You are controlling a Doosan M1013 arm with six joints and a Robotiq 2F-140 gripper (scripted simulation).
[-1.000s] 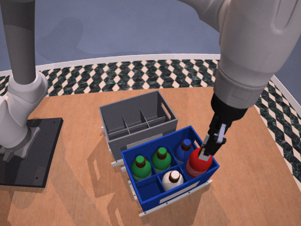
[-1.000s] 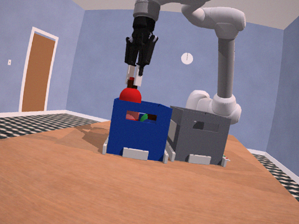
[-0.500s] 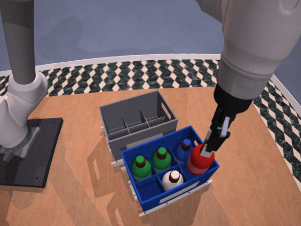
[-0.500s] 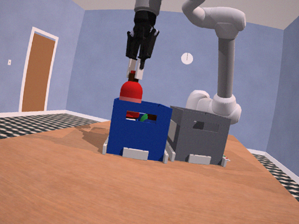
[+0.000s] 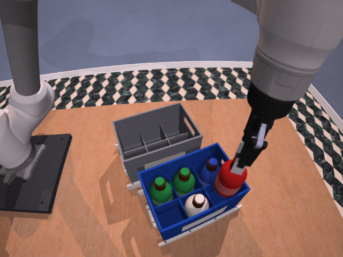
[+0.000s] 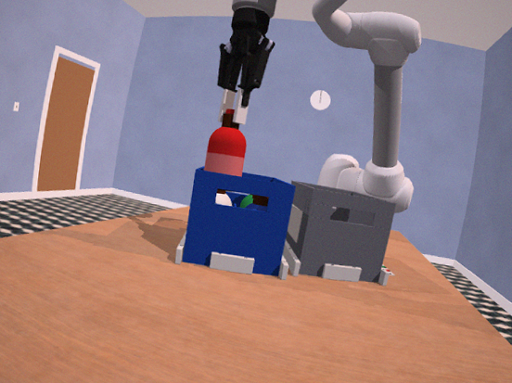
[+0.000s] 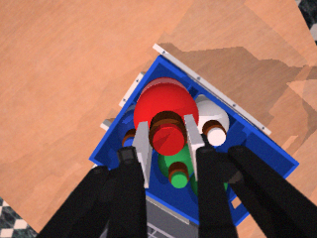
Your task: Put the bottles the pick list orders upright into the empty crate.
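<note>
My gripper is now 80 mm above the red bottle. Round my hand: white bottle 80 mm behind, 50 mm to the right, 220 mm below; then blue crate 100 mm behind, 220 mm below; then blue bottle 40 mm behind, 80 mm to the left, 220 mm below.
</note>
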